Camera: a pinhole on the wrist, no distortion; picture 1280 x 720 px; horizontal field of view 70.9 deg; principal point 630.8 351.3 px. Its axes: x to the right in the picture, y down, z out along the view. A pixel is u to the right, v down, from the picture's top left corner.
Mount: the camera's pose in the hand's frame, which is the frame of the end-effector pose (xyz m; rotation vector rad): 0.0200 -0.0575 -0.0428 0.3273 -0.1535 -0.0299
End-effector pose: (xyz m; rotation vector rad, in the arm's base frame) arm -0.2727 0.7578 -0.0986 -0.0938 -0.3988 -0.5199
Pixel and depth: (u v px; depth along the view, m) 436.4 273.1 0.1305
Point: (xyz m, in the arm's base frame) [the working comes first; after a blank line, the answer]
In the camera's frame: -0.0282 -0.0114 0.1305

-0.3740 0.6906 -0.0454
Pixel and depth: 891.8 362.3 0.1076
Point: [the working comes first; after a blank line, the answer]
In the camera's frame: 0.0312 0.0013 0.1076

-0.3135 0.6739 -0.0286
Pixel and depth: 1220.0 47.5 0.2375
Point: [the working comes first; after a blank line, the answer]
In the camera's frame: 0.1557 -0.0803 0.2375

-0.3343 0.5391 0.1143
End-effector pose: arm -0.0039 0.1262 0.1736 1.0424 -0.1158 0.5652
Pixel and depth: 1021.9 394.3 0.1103
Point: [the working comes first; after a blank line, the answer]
In the camera's frame: 0.0480 0.0053 0.1103

0.0954 0.0536 0.1560
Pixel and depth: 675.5 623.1 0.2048
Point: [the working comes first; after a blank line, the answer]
In the camera's frame: 0.0102 0.0619 0.2048

0.0559 -0.0419 0.2097
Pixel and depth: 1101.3 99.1 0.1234
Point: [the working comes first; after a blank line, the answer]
In the camera's frame: 0.0646 -0.0346 0.1234

0.1289 0.0415 0.1283
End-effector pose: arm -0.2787 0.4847 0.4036 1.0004 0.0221 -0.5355
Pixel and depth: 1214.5 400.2 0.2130
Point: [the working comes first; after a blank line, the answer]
In the camera's frame: 0.1383 0.0116 0.2130

-0.2644 0.2366 0.3744
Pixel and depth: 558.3 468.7 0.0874
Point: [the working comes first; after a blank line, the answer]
In the camera's frame: -0.0070 0.0114 0.0874

-0.3208 0.4201 0.3678
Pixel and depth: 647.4 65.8 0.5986
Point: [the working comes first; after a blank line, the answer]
In the camera's frame: 0.0111 -0.1901 0.5986

-0.6226 -0.0380 0.3317
